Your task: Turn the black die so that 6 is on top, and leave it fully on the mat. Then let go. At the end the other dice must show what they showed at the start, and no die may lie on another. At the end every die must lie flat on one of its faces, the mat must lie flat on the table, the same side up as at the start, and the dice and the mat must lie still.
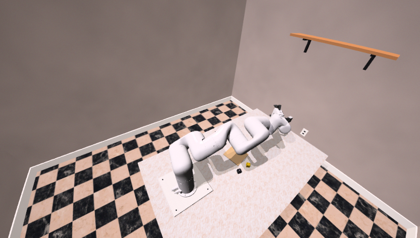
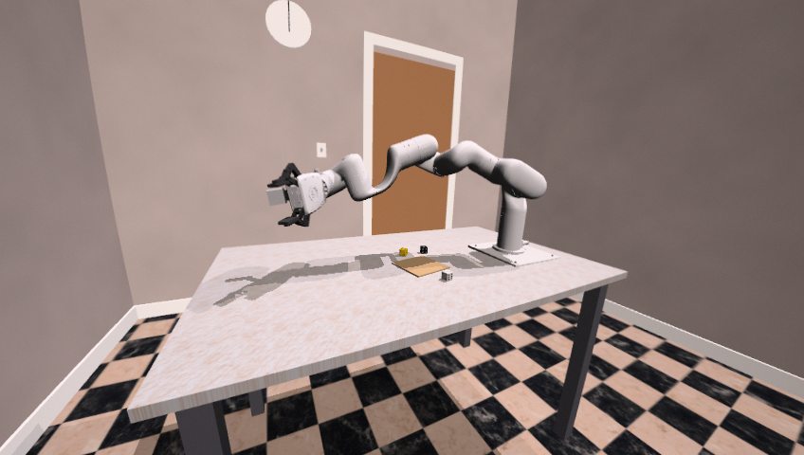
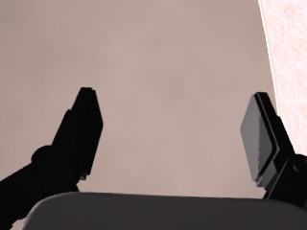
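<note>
My hand is 400 mm past the yellow die, 200 mm to the left of it and 210 mm above it. The rest, counted from my hand: white die (440 mm behind, 50 mm to the left, 210 mm below); then black die (490 mm behind, 200 mm to the right, 210 mm below); then tan mat (410 mm behind, 80 mm to the right, 230 mm below).
</note>
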